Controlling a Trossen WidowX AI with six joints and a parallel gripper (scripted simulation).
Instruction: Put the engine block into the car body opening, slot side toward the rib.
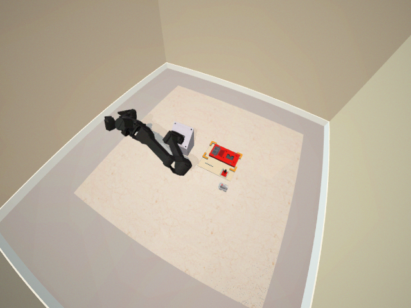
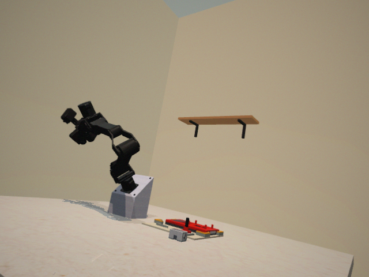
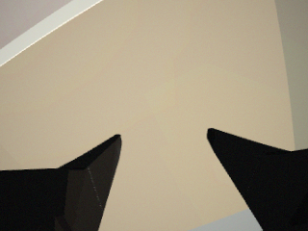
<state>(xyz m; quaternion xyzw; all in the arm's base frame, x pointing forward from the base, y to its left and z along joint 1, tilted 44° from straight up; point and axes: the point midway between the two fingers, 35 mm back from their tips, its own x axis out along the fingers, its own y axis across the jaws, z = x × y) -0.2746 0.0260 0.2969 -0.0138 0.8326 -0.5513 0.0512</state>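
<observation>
My gripper tip is 70 cm short of the grey engine block, 35 cm above it and 5 cm to the right of it. Also, from my gripper tip: black peg 66 cm ahead, 33 cm below, 16 cm to the left.
</observation>
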